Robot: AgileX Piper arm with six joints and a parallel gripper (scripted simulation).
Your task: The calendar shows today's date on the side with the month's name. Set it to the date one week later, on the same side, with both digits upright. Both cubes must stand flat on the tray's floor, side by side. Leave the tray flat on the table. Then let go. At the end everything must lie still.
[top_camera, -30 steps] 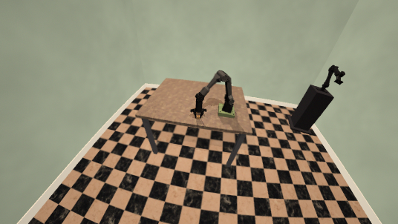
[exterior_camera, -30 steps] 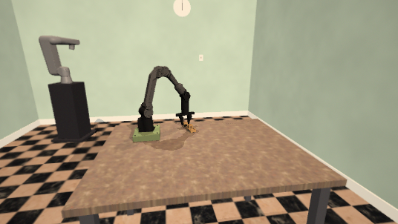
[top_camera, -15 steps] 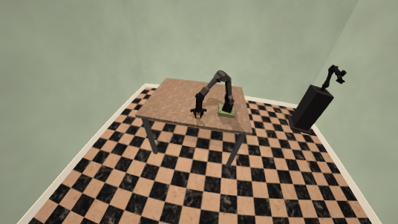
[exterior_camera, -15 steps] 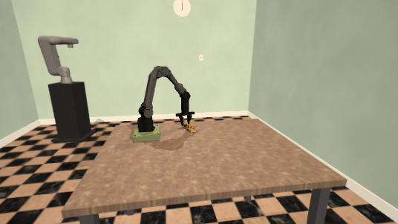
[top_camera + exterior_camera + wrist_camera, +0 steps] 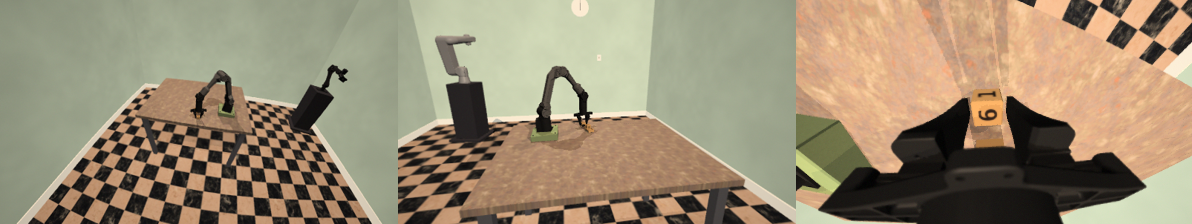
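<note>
The orange tray is 9 cm to the right of my hand, 5 cm ahead of it and 1 cm below it.
</note>
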